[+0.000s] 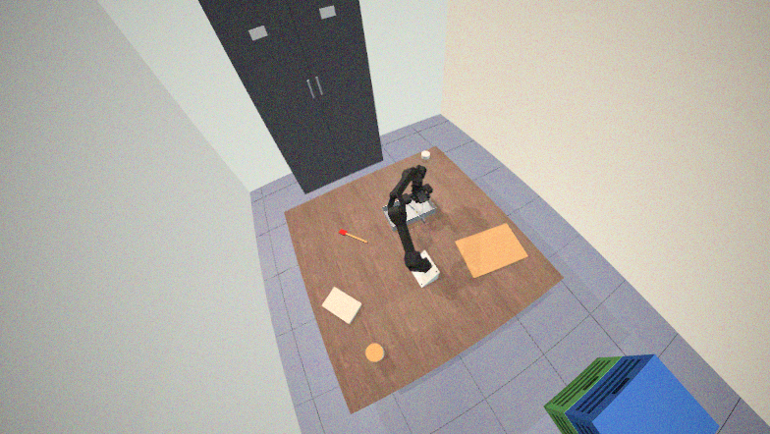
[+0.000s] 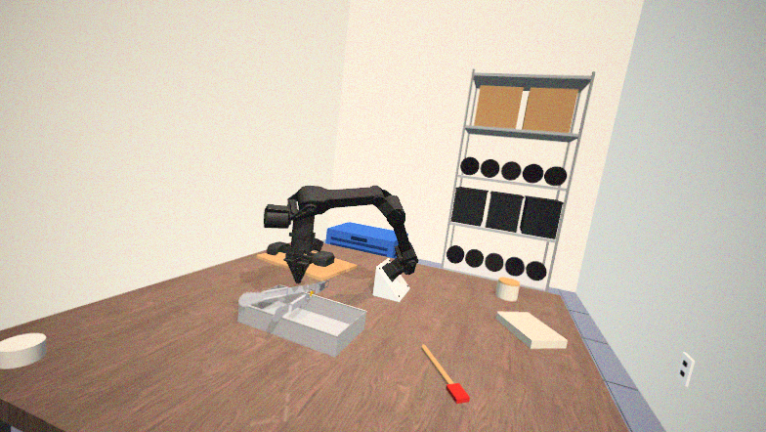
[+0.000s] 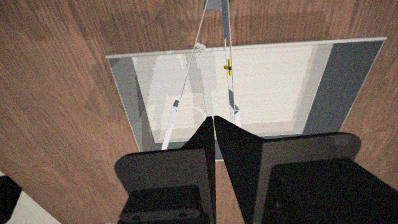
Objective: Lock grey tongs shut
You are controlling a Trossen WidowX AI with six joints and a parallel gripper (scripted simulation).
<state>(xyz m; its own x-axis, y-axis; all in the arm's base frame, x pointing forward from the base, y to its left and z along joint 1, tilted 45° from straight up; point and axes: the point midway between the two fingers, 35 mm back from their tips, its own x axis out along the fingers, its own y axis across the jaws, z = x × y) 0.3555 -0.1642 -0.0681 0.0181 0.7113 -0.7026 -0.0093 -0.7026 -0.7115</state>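
Now: gripper tip 3 cm short of the grey roasting tin, 4 cm to the right of it and 8 cm above it. From my gripper tip the other things lie so: red spatula 7 cm ahead, 45 cm to the left, 10 cm below; orange wooden board 45 cm behind, 23 cm to the right, 10 cm below; white round dish 41 cm ahead, 35 cm to the right, 9 cm below.
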